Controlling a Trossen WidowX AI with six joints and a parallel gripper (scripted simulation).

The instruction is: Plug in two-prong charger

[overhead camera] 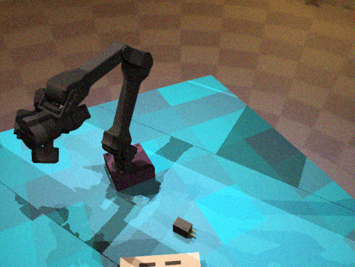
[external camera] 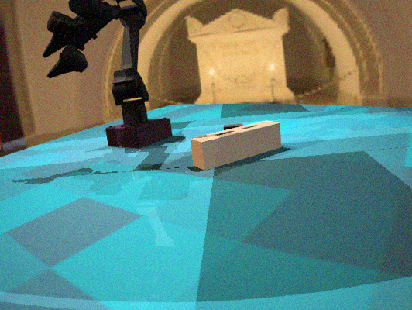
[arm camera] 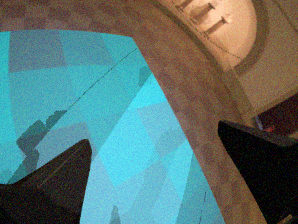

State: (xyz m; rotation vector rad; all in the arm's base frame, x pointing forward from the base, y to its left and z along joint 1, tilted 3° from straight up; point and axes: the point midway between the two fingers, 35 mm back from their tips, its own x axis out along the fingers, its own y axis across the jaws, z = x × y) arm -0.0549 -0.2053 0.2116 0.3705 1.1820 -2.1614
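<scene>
The dark two-prong charger lies 380 mm ahead of my gripper tip, 250 mm to the left of it and 230 mm below it.
</scene>
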